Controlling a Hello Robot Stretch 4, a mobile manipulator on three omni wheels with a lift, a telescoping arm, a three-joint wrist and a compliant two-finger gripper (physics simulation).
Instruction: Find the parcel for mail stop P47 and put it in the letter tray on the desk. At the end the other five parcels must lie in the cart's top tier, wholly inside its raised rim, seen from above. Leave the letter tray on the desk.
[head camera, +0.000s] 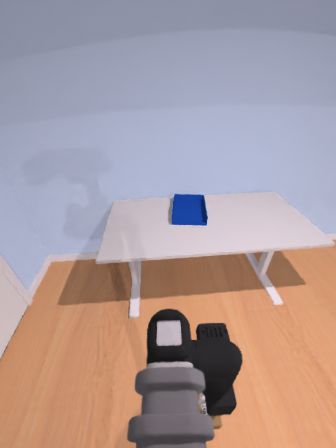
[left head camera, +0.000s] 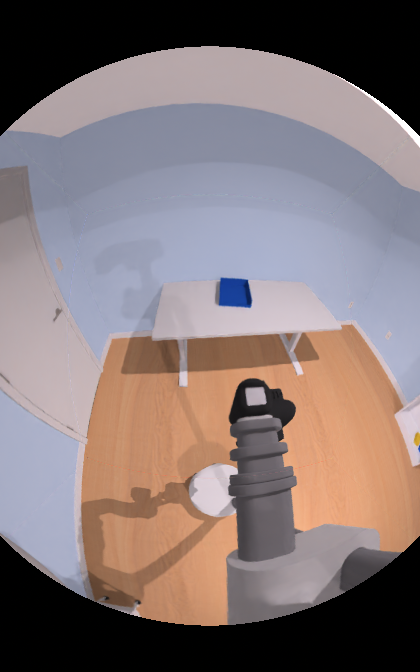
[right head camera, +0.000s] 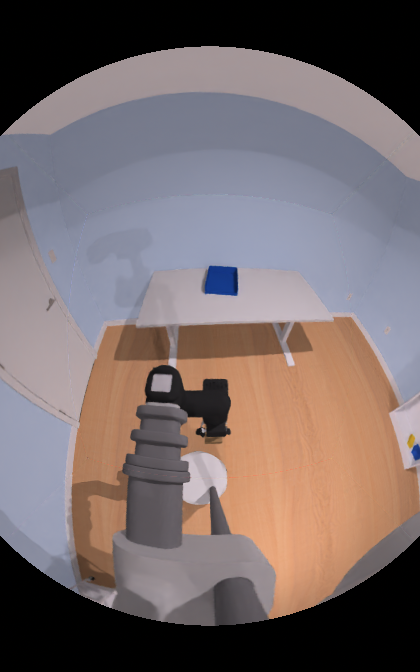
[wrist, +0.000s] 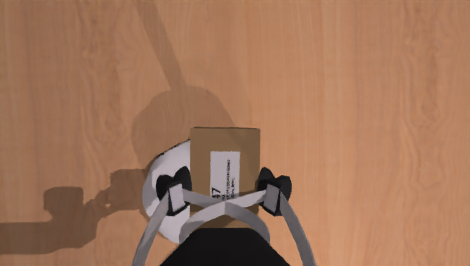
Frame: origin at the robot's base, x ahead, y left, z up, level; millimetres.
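Seen in the pictures: gripper, fingertip midpoint: (head camera: 205, 408) (wrist: 224, 182).
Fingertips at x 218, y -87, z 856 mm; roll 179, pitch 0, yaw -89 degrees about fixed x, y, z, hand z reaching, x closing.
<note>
A point is followed by its place in that frame.
A brown cardboard parcel (wrist: 225, 140) {z 884, x 261, y -87 mm} (right head camera: 213, 440) (head camera: 216, 421) {z 885, x 189, y -106 mm} hangs in my gripper (wrist: 224, 182) {z 856, x 218, y -87 mm} (right head camera: 214, 432). In the wrist view its white label reads 47; any letter before that is hidden by the finger straps. The two fingertips press on opposite sides of the parcel, above the floor. The blue letter tray (head camera: 189, 210) {z 696, x 1455, y -181 mm} (left head camera: 235, 292) (right head camera: 221, 281) sits at the back of the white desk (head camera: 260, 220) {z 693, x 1290, y -702 mm} (left head camera: 290, 310) (right head camera: 280, 300), beyond the gripper. Part of the white cart (left head camera: 120, 608) (right head camera: 100, 595) shows at the lower left. The other five parcels do not show.
A white shelf unit (left head camera: 404, 425) (right head camera: 400, 430) with yellow and blue things stands at the right edge. A door (left head camera: 30, 320) (right head camera: 25, 310) is in the left wall. The desk's white legs (head camera: 135, 290) (left head camera: 183, 360) stand on the wooden floor. The round white base (left head camera: 212, 490) (right head camera: 202, 477) is below the arm.
</note>
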